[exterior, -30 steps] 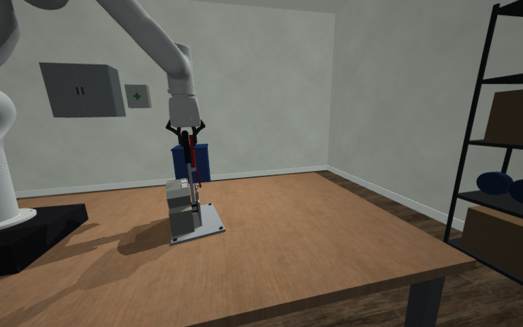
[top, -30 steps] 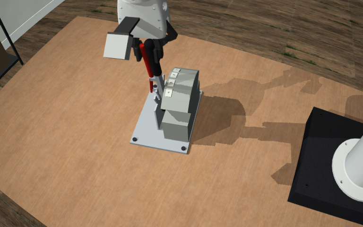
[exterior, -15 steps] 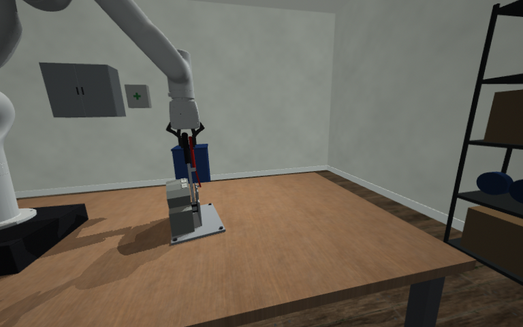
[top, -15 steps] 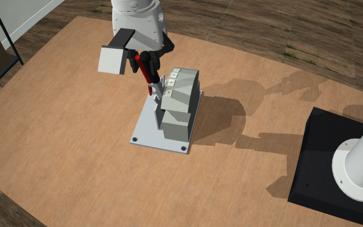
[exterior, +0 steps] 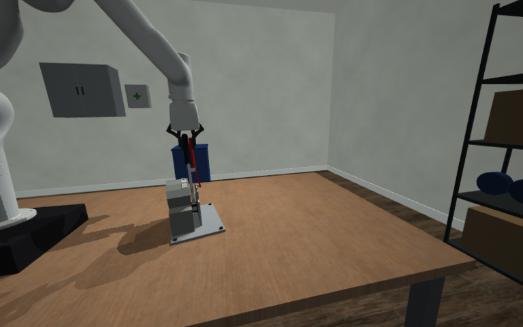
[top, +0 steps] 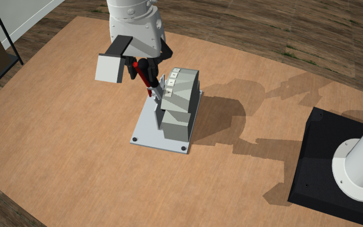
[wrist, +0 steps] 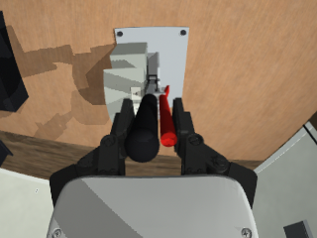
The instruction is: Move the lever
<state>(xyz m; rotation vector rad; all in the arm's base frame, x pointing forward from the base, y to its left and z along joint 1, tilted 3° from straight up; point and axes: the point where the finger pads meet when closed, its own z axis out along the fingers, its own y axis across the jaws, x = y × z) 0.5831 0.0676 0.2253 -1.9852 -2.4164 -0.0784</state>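
The red bar lies 2 cm ahead of my hand, 4 cm to the right of it and 10 cm below it.
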